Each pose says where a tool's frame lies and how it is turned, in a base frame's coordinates. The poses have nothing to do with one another.
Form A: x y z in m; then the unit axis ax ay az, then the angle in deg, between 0 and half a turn.
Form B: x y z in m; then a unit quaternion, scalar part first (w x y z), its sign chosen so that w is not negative. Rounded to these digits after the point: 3 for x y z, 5 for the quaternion.
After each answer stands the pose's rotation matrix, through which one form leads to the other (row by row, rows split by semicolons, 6 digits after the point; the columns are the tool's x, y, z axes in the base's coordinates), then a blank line. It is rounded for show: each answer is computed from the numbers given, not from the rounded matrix.
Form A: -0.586 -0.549 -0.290 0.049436 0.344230 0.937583 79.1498
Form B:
-0.586 -0.549 -0.290 0.77079 0.03150 0.21930 0.59732
0.190226 -0.907008 0.375701; 0.934635 0.284431 0.213438; -0.300451 0.310542 0.901827

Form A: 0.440 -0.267 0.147 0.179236 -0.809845 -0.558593 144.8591
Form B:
0.440 -0.267 0.147 0.30188 0.17087 -0.77206 -0.53253
-0.759343 0.057669 -0.648130; -0.585371 0.374422 0.719131; 0.284146 0.925463 -0.250557

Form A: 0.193 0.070 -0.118 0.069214 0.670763 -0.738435 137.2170
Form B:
0.193 0.070 -0.118 0.36474 0.06445 0.62455 -0.68756
-0.725625 0.582062 0.366977; -0.421063 0.046204 -0.905854; -0.544219 -0.811830 0.211558

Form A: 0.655 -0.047 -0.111 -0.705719 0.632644 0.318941 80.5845
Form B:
0.655 -0.047 -0.111 0.76276 -0.45638 0.40912 0.20625
0.580156 -0.688073 0.435860; -0.058785 0.498355 0.864978; -0.812381 -0.527444 0.248675

